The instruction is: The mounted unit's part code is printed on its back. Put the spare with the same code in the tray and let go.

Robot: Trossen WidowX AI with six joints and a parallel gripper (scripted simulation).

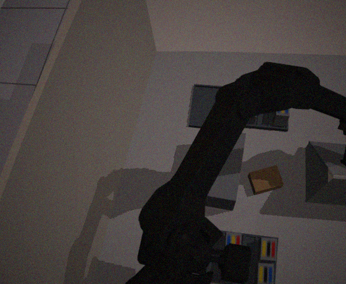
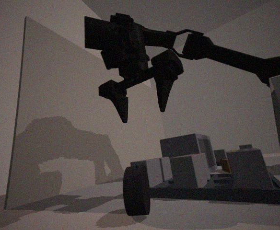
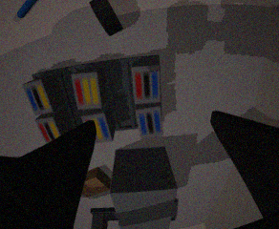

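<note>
My gripper tip is now 90 mm above the spare block. Round my gripper tip: black wheel (110 mm below, 100 mm to the left, 20 mm behind); box (190 mm to the right, 170 mm behind, 120 mm below); tall flat panel (260 mm to the right, 190 mm ahead, 90 mm above).
</note>
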